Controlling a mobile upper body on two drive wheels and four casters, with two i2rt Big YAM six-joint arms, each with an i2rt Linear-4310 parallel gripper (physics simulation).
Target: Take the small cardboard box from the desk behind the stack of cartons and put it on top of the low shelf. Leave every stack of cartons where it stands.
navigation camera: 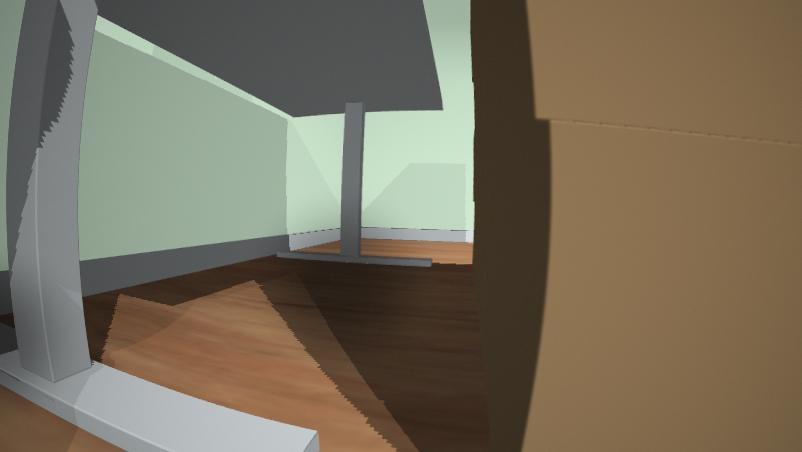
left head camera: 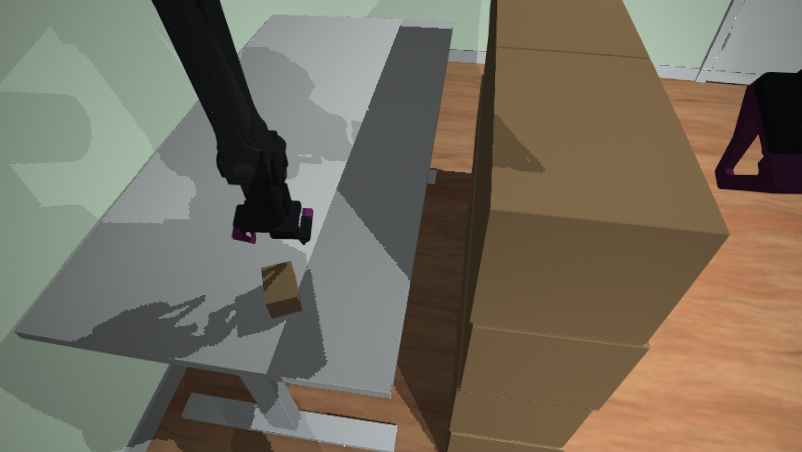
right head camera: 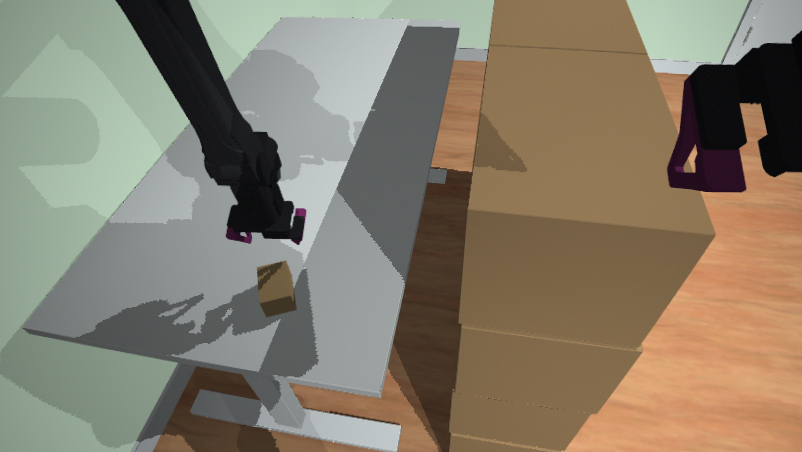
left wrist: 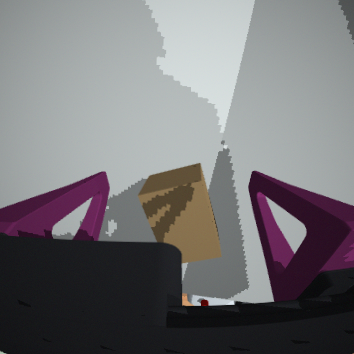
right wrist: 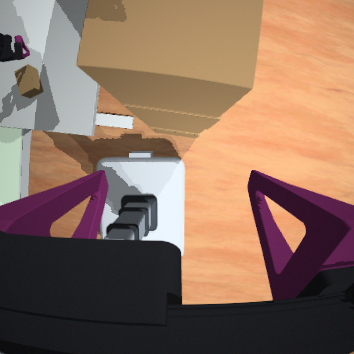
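Observation:
The small cardboard box lies on the grey desk. My left gripper is open above the desk. In the head views it is just above the box in the picture; in the left wrist view the box shows between its spread fingers, not touched. My right gripper is open, beyond the right side of the cartons. The stack of cartons stands upright beside the desk. The low shelf does not show.
A desk leg and its foot stand below the near desk end. A narrow gap of wooden floor separates desk and cartons. A green wall runs along the desk's left side. My white base is near the cartons' foot.

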